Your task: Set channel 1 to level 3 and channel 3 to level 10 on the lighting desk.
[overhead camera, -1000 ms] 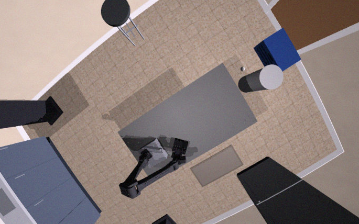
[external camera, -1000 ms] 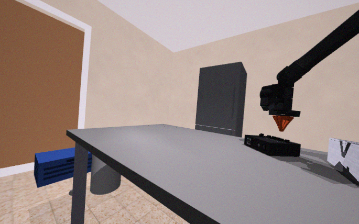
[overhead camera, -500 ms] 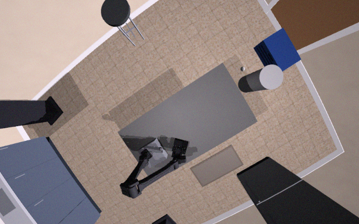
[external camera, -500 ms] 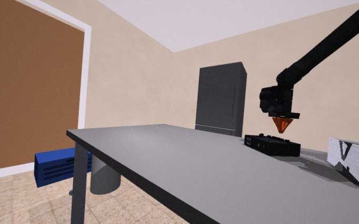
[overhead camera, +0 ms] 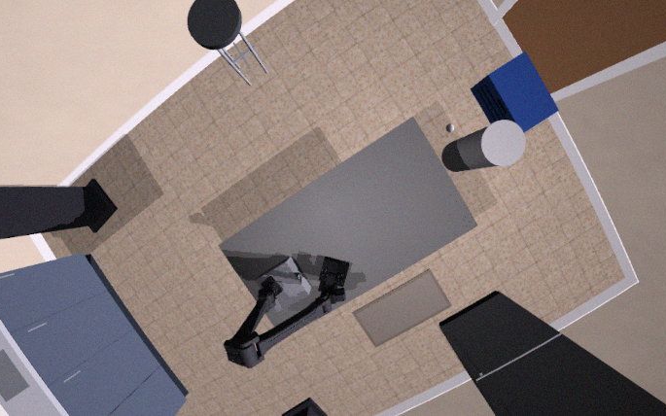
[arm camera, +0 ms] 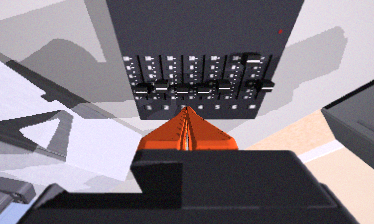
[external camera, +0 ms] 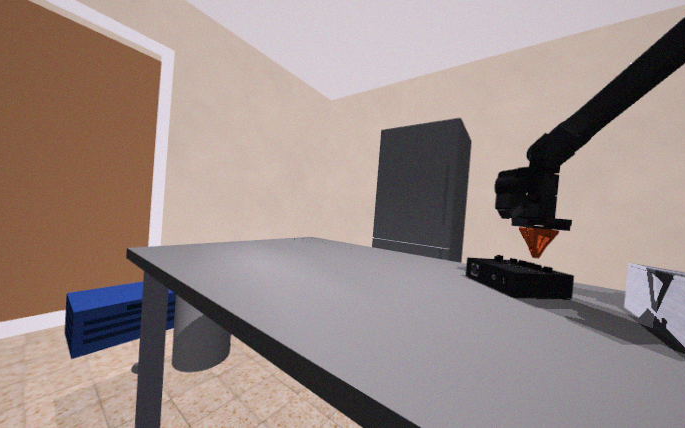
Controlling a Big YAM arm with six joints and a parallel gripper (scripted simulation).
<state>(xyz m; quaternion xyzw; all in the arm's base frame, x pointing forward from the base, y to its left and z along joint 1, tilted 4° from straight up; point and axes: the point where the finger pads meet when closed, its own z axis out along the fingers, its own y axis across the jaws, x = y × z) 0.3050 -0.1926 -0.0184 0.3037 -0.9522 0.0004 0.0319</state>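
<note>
My hand is 10 mm short of the channel 3 cap, 10 mm to the right of it and 20 mm above it. Round my hand: channel 1 fader cap (10 mm behind, 50 mm to the left, 20 mm below).
</note>
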